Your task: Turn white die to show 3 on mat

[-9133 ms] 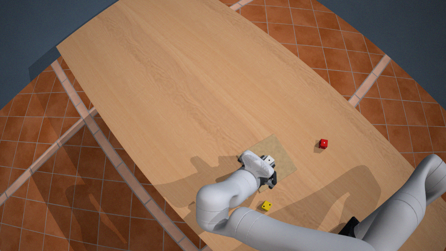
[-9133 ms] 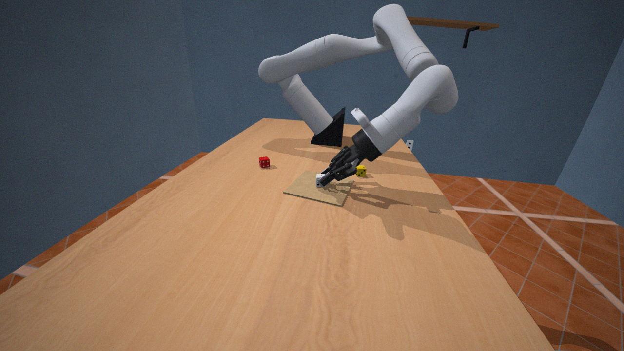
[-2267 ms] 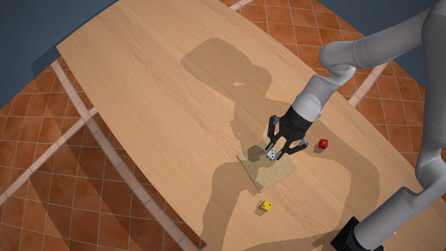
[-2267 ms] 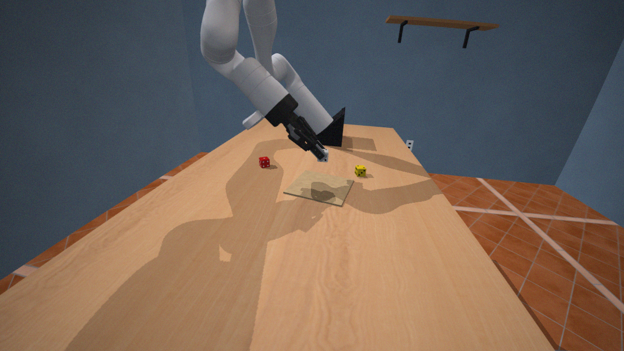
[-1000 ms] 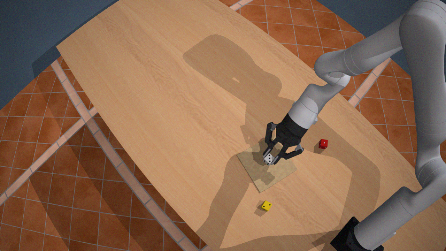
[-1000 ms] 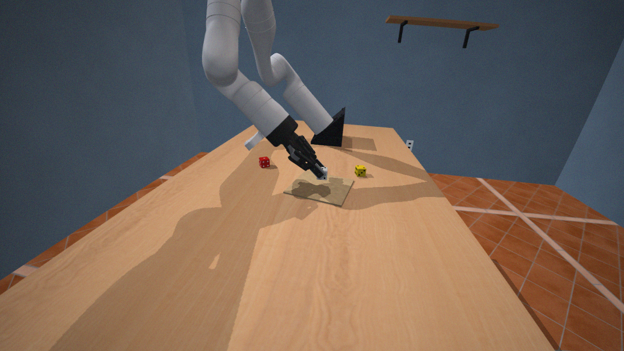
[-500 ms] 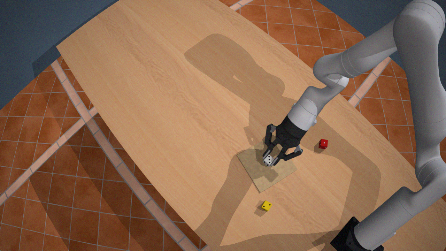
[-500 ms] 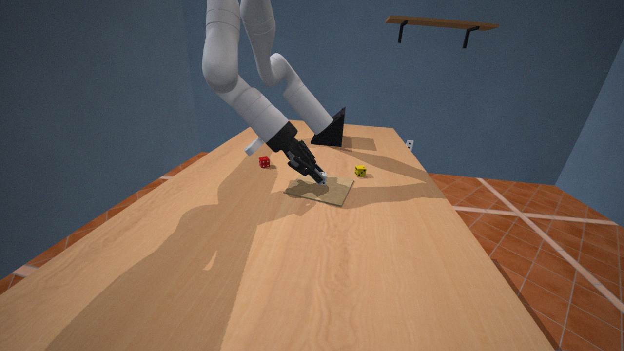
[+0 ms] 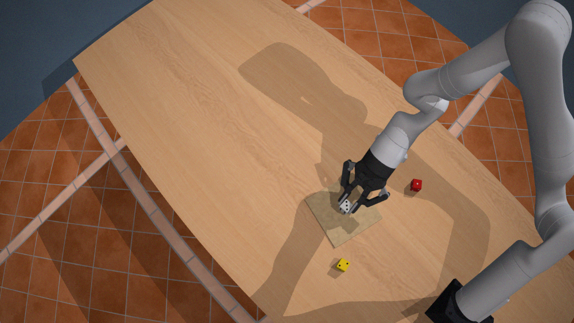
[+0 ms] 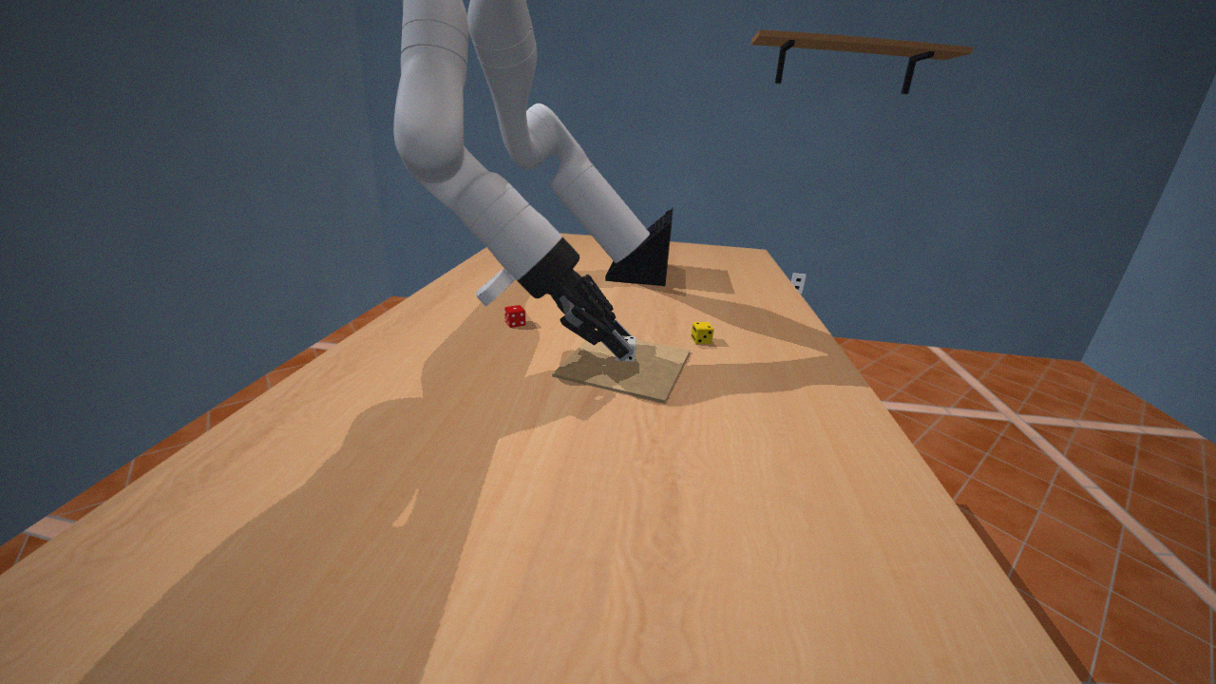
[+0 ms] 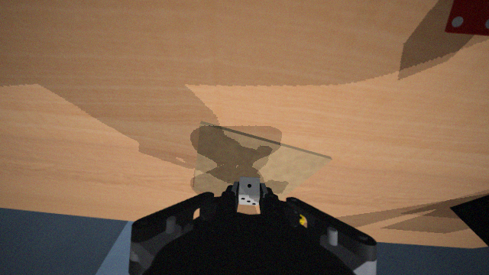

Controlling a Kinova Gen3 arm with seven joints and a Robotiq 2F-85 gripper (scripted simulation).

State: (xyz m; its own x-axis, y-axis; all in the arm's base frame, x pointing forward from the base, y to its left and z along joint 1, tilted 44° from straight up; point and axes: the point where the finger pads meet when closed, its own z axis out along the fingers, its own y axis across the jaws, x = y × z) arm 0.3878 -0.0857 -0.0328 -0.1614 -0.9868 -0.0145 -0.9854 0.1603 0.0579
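The white die is 1 cm to the left of my hand and 1 cm below it. From my hand the other things lie so: tan mat (3 cm below, 1 cm to the left); then yellow die (12 cm to the left, 8 cm behind, 2 cm below); then red die (15 cm to the right, 11 cm behind, 2 cm below).
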